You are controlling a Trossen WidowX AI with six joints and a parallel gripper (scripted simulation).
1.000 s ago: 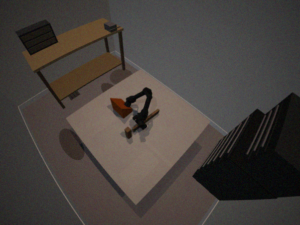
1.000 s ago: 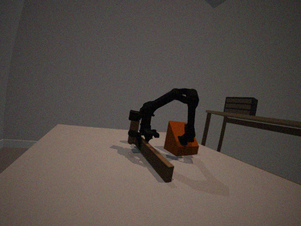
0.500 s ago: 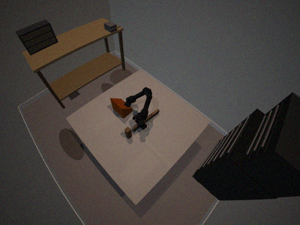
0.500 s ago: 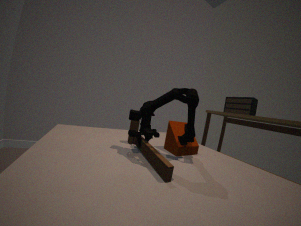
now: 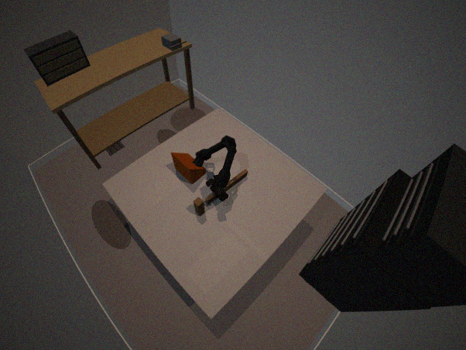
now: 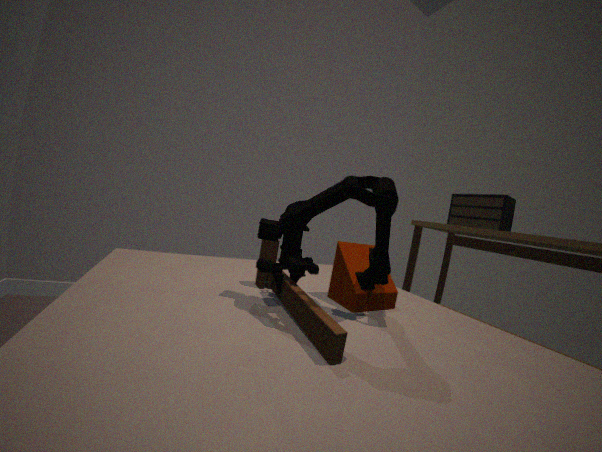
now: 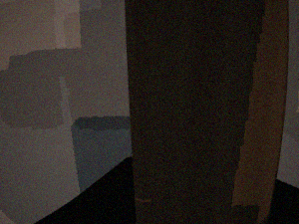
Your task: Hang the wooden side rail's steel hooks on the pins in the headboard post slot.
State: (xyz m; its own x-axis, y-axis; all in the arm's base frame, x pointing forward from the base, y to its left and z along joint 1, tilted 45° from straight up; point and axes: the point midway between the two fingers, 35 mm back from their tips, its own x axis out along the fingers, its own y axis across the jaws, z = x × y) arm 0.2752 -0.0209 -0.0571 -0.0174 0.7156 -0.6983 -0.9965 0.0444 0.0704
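My gripper tip is 17 cm to the left of the headboard post and 4 cm below it.
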